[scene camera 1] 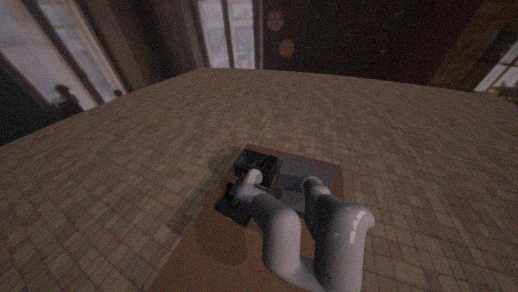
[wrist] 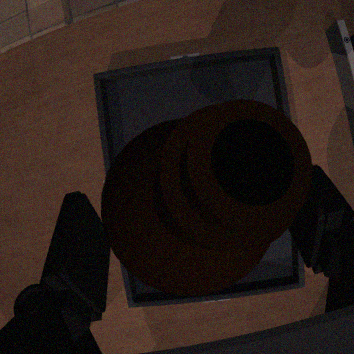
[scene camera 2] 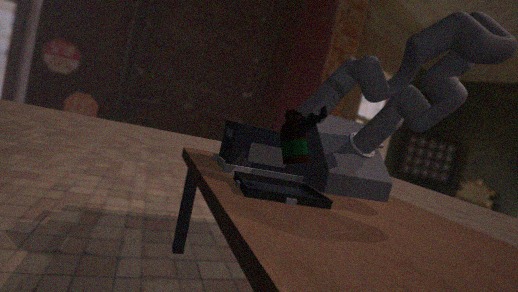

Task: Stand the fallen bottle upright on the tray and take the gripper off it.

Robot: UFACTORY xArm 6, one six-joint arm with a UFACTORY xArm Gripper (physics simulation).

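Seen in the pictures: gripper, fingertip midpoint: [scene camera 1: 230, 192] [wrist: 182, 192] [scene camera 2: 291, 131]; arm's base, link origin: [scene camera 2: 361, 145].
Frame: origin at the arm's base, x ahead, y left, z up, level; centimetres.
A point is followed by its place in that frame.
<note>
The dark brown bottle [scene camera 1: 234, 202] @(x 41.1, y 20.4, z -3.7 cm) [scene camera 2: 295, 146] @(x 45.1, y 20.8, z -4.4 cm) [wrist: 145, 220] @(x 44.7, y 17.7, z 2.3 cm) with a green band stands close to upright in the air, its mouth up. My gripper [scene camera 1: 231, 191] @(x 44.8, y 16.5, z -0.6 cm) [scene camera 2: 296, 125] @(x 44.8, y 16.5, z -0.6 cm) [wrist: 182, 192] @(x 44.8, y 16.5, z -0.6 cm) is shut on the bottle, with one black finger on each side of its body in the wrist view. The shallow dark tray [scene camera 1: 240, 216] @(x 38.8, y 21.9, z -18.9 cm) [scene camera 2: 265, 195] @(x 52.4, y 23.7, z -18.2 cm) [wrist: 150, 92] @(x 54.2, y 17.9, z -18.9 cm) lies flat on the table below the bottle. In scene camera 2 the bottle's base shows above the tray, with a gap between them. In the wrist view the bottle covers the tray's middle.
A dark box with dividers [scene camera 1: 242, 162] @(x 51.8, y -15.3, z -11.1 cm) [scene camera 2: 232, 144] @(x 53.0, y -6.4, z -9.8 cm) stands right beside the tray; part of its edge shows in the wrist view [wrist: 344, 50] @(x 52.0, y -2.9, z -16.6 cm). A large grey block [scene camera 1: 310, 166] @(x 2.8, y -8.3, z 7.9 cm) [scene camera 2: 357, 187] @(x 7.8, y 11.1, z -15.4 cm) stands near the box and the arm's base. The wooden table's edge [scene camera 2: 225, 220] @(x 66.7, y 35.3, z -20.9 cm) runs near the tray.
</note>
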